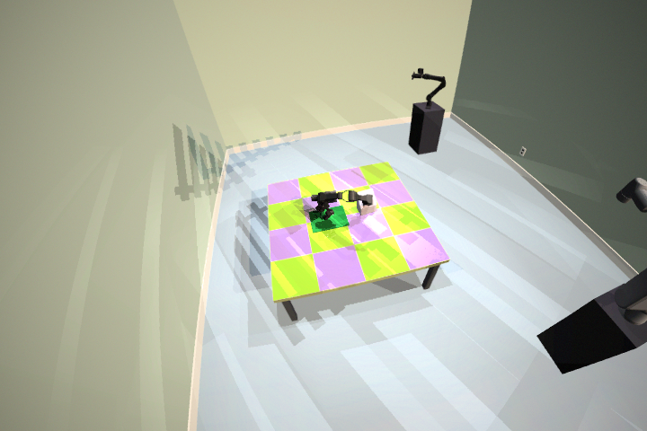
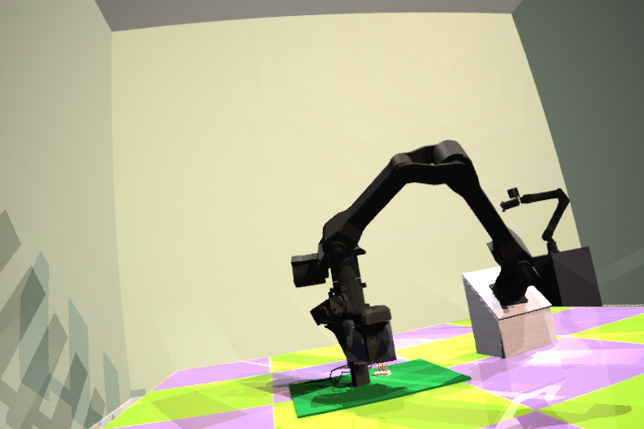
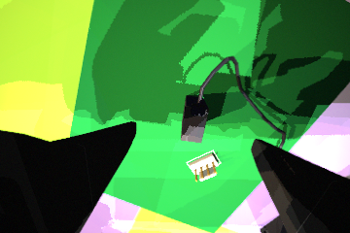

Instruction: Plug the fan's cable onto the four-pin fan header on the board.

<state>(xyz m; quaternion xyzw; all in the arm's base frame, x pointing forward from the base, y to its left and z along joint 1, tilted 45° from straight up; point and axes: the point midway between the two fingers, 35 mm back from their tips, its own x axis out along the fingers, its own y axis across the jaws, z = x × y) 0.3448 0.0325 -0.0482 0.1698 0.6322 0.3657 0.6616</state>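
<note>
Now: the black fan plug 3 cm below my gripper tip. From my gripper tip the other things lie so: fan 19 cm to the right, 7 cm behind, 1 cm above; green board 7 cm below, 1 cm behind; four-pin header 5 cm below, 5 cm behind, 4 cm to the right.
</note>
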